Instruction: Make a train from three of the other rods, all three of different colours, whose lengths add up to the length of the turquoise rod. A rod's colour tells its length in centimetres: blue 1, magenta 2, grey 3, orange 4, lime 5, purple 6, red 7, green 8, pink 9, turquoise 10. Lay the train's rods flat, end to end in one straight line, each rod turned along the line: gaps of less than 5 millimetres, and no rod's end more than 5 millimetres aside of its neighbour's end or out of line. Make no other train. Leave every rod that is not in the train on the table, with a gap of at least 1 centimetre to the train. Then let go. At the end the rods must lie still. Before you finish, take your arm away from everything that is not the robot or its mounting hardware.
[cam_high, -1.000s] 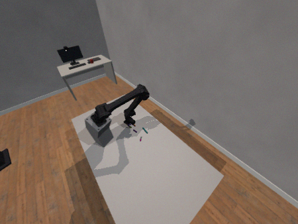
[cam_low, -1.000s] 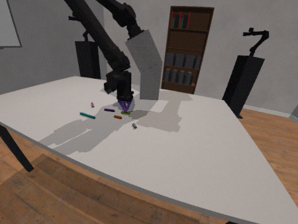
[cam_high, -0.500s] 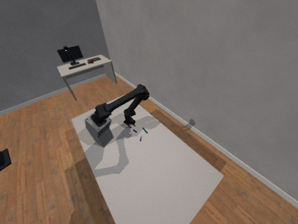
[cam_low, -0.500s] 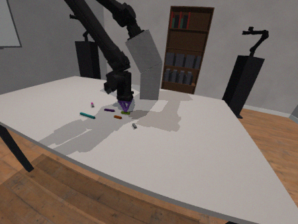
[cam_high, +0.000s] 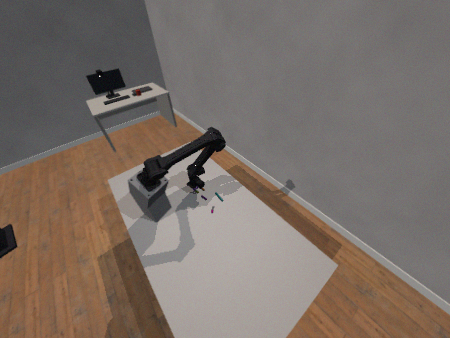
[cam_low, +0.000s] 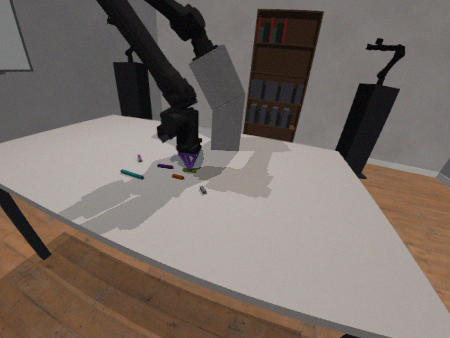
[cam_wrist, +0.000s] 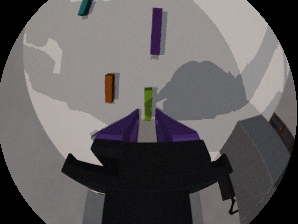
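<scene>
My gripper is now 20 mm above the lime rod. The rest, counted from my hand: purple rod (10 mm behind, 100 mm to the right, 20 mm below); then turquoise rod (70 mm ahead, 190 mm to the right, 20 mm below); then orange rod (50 mm ahead, 30 mm to the right, 20 mm below).
</scene>
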